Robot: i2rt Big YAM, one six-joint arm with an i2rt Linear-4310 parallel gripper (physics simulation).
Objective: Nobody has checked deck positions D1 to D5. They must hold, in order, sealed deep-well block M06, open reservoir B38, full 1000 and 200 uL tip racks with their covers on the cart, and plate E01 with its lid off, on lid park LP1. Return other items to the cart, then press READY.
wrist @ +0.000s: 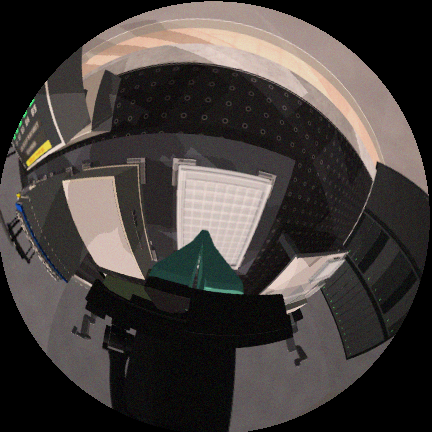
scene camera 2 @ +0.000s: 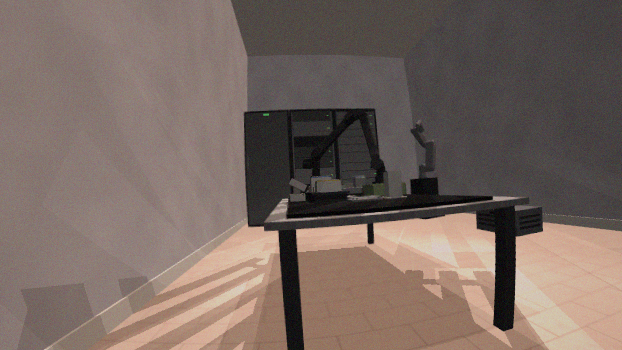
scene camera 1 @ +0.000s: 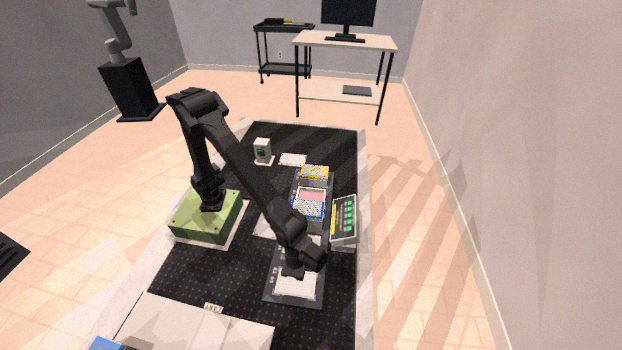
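Where they show: gripper, between the fingertips: [wrist: 203,234] [scene camera 1: 296,277]; arm's base, origin of its link: [scene camera 2: 382,183] [scene camera 1: 214,200].
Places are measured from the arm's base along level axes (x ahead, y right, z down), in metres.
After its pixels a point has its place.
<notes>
My gripper [scene camera 1: 294,278] {x 0.352, y 0.328, z 0.015 m} [wrist: 203,234] {x 0.352, y 0.328, z 0.015 m} is shut and empty, with its teal fingertips above a white gridded plate [scene camera 1: 296,289] {x 0.352, y 0.365, z 0.019 m} [wrist: 222,210] {x 0.379, y 0.347, z 0.014 m}. The plate lies at the near deck end, beside the D5 label; I cannot tell whether a lid covers it. Next to it stands a dark block [wrist: 97,220] {x 0.392, y 0.233, z -0.014 m} with a smooth pale top, mostly hidden behind the arm in scene camera 1. Further along are a blue-rimmed tip rack [scene camera 1: 309,207] {x 0.402, y 0.094, z -0.064 m} [wrist: 37,245], a pink-filled open reservoir [scene camera 1: 311,194] {x 0.417, y -0.043, z 0.016 m} and a yellow-rimmed tip rack [scene camera 1: 315,171] {x 0.439, y -0.135, z -0.038 m}. Covers on these racks do not show.
A tilted panel [scene camera 1: 345,217] {x 0.537, y 0.129, z -0.043 m} [wrist: 35,125] with green lights stands beside the deck. A white box [scene camera 1: 262,150] {x 0.173, y -0.321, z -0.015 m} with a green face and a flat white piece [scene camera 1: 292,159] {x 0.326, y -0.342, z 0.058 m} are beyond the deck. The CART sign [scene camera 1: 213,307] {x 0.076, y 0.402, z 0.074 m} stands by pale surfaces, with a blue item [scene camera 1: 105,343] {x -0.127, y 0.540, z -0.078 m} at the frame's edge.
</notes>
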